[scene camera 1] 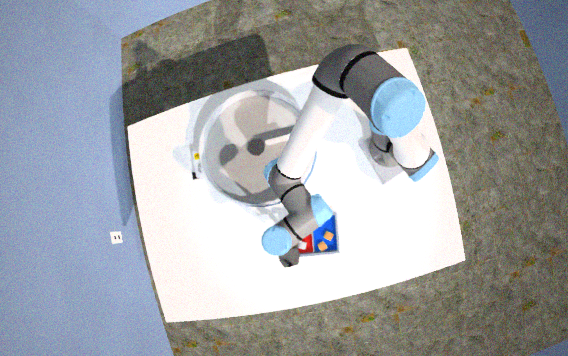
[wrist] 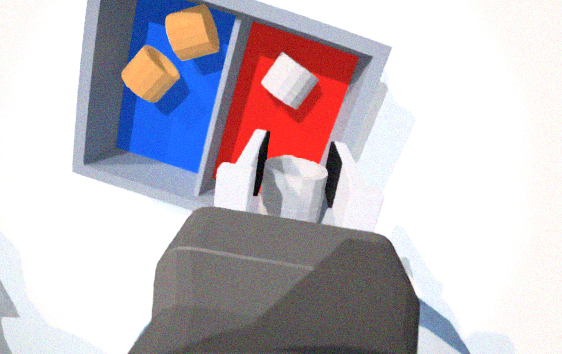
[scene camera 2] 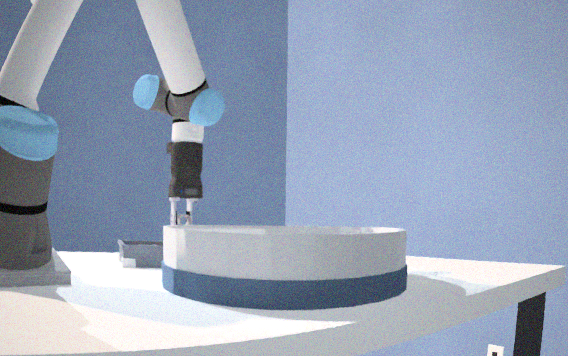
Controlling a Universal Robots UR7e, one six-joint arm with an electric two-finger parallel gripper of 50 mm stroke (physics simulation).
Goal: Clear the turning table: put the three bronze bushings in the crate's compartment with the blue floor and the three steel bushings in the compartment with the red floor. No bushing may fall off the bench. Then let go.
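Frame: origin at the arm's base, x ahead, y left, z up, level; metres.
Seen in the pictures: gripper, fingertip midpoint: (wrist: 297, 155); arm's base, origin of the base link: (scene camera 2: 10, 249).
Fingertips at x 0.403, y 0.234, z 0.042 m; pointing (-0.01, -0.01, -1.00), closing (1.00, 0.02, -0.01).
Pixels of each thing's top centre, then the offset from my fingertips to it. Level surfaces: height alone.
- grey crate, middle of its top: (wrist: 211, 114) (scene camera 2: 158, 243) (scene camera 1: 312, 235) 0.004 m left, 0.058 m back, 0.042 m down
- red floor, its level: 0.086 m down
- grey divider, middle of its top: (wrist: 215, 112) 0.004 m left, 0.058 m back, 0.050 m down
- white bench, its level: 0.092 m down
My gripper (scene camera 2: 181, 220) (wrist: 297, 155) is shut on a steel bushing (wrist: 295, 192), held upright above the crate's near end, over the red side. The grey crate (scene camera 1: 337, 240) (scene camera 2: 146, 253) (wrist: 135, 187) has two compartments. Two bronze bushings (scene camera 1: 328, 235) (wrist: 192, 33) lie tipped on the blue floor (scene camera 1: 318, 245) (wrist: 175, 135). One steel bushing (scene camera 1: 302, 245) (wrist: 290, 80) lies tipped on the red floor (wrist: 295, 132). The red floor under the held bushing is hidden. The turning table (scene camera 1: 237, 172) (scene camera 2: 285, 255) shows no bushing on its visible part; the arm covers some of it.
The turning table's high round wall stands close to the crate. A grey divider (wrist: 220, 107) separates the compartments. The arm (scene camera 1: 310, 130) reaches over the turning table. The white bench (scene camera 1: 400, 240) ends at an open edge beyond the crate.
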